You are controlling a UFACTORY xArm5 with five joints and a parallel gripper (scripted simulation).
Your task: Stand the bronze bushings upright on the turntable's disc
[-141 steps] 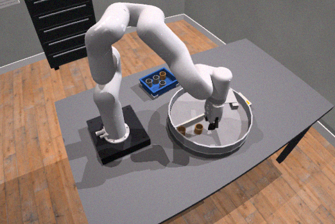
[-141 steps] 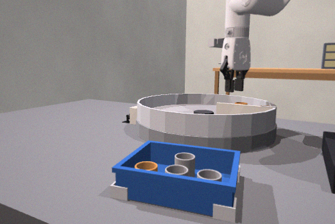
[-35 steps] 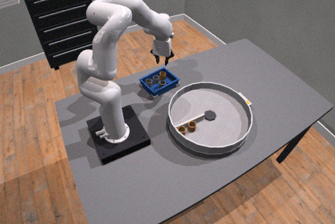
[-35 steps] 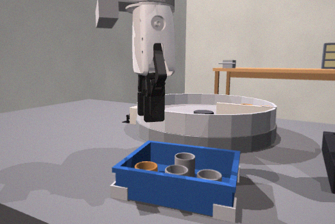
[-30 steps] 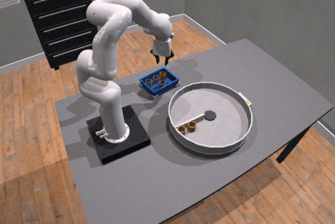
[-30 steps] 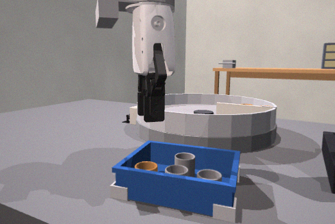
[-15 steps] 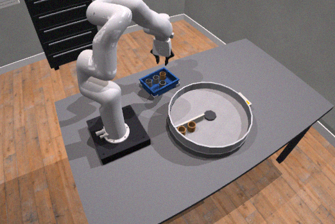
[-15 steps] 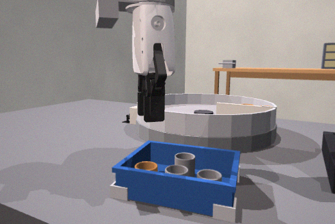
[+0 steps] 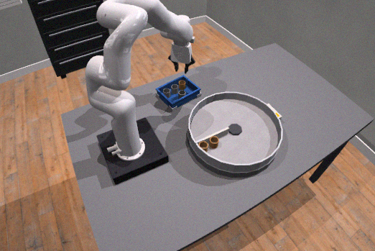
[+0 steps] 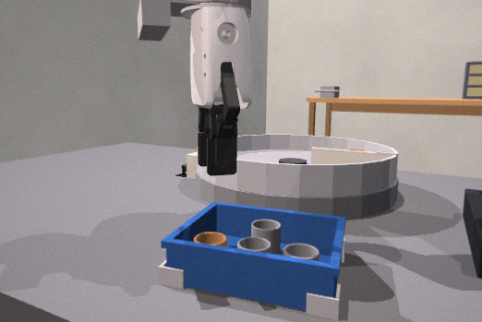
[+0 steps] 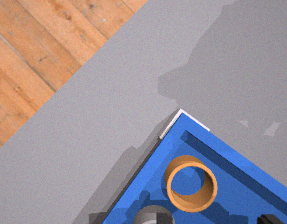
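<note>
The blue crate is 4 cm behind my hand, 4 cm to the right of it and 12 cm below it. The rest, counted from my hand: turntable disc: 7 cm ahead, 41 cm to the right, 9 cm below.
</note>
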